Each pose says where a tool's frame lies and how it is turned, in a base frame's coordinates. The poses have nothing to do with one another.
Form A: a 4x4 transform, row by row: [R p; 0 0 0 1], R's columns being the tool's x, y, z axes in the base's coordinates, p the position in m. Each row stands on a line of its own.
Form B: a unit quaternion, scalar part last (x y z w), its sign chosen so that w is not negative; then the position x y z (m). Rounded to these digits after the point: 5 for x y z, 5 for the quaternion.
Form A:
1:
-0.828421 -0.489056 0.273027 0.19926
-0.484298 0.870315 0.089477 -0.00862
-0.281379 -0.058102 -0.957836 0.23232
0 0 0 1
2:
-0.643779 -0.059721 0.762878 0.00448
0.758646 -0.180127 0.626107 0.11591
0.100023 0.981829 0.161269 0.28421
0 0 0 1
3:
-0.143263 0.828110 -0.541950 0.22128
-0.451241 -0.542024 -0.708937 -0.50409
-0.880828 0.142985 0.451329 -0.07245
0 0 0 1
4:
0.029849 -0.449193 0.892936 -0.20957
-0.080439 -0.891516 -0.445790 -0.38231
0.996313 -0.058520 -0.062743 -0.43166
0 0 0 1
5:
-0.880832 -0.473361 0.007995 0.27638
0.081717 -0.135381 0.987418 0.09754
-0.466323 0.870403 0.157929 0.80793
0 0 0 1
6:
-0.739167 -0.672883 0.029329 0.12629
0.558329 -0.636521 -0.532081 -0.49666
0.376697 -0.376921 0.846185 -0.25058
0 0 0 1
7:
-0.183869 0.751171 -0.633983 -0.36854
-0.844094 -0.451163 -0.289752 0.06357
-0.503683 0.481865 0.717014 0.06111
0 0 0 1
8:
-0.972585 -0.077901 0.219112 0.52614
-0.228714 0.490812 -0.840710 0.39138
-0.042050 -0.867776 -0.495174 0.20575
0 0 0 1
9:
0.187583 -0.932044 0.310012 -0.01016
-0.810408 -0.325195 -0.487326 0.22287
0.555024 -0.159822 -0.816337 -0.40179
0 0 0 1
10:
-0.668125 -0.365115 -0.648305 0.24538
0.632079 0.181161 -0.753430 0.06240
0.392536 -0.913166 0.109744 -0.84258
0 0 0 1
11:
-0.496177 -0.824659 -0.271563 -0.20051
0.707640 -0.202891 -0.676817 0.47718
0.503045 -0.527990 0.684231 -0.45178
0 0 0 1
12:
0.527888 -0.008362 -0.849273 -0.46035
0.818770 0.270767 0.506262 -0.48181
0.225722 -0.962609 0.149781 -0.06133
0 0 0 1
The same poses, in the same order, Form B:
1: -0.25451 0.95611 0.00820 0.14496 0.19926 -0.00862 0.23232
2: 0.30622 0.57061 0.70448 0.29041 0.00448 0.11591 0.28421
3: 0.48668 0.19359 -0.73086 0.43762 0.22128 -0.50409 -0.07245
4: 0.70429 -0.18800 0.67062 0.13747 -0.20957 -0.38231 -0.43166
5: -0.15542 0.62998 0.73725 0.18823 0.27638 0.09754 0.80793
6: 0.11310 -0.25321 0.89748 0.34296 0.12629 -0.49666 -0.25058
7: 0.37090 -0.06263 -0.76682 0.52009 -0.36854 0.06357 0.06111
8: -0.08913 0.86002 -0.49664 0.07592 0.52614 0.39138 0.20575
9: 0.76307 -0.57087 0.28341 0.10730 -0.01016 0.22287 -0.40179
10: -0.10121 -0.65946 0.63180 0.39458 0.24538 0.06240 -0.84258
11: 0.07497 -0.39021 0.77190 0.49628 -0.20051 0.47718 -0.45178
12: -0.52615 -0.38506 0.29628 0.69793 -0.46035 -0.48181 -0.06133
